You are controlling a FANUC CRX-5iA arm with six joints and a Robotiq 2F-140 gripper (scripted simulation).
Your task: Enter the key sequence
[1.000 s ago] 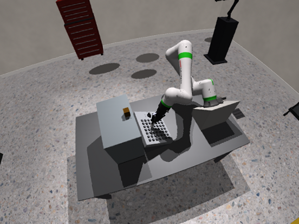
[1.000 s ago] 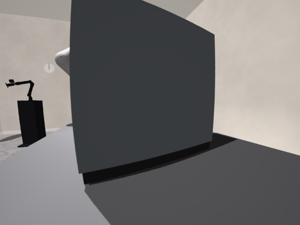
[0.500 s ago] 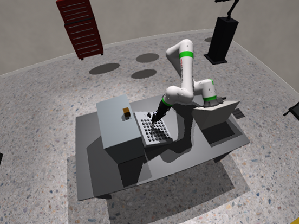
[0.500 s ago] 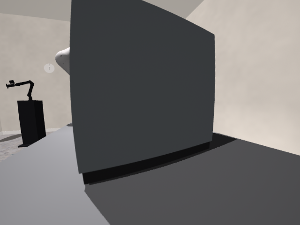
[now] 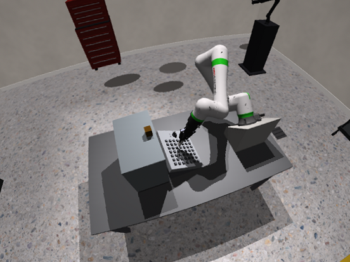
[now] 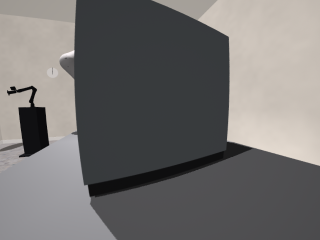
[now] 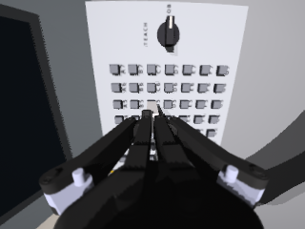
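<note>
My hand is 7 cm to the right of the key and 7 cm above it. From my hand the other things lie so: white keypad panel (11 cm below, 3 cm ahead, 1 cm to the right); black selector knob (13 cm to the right, 6 cm below, 1 cm ahead).
</note>
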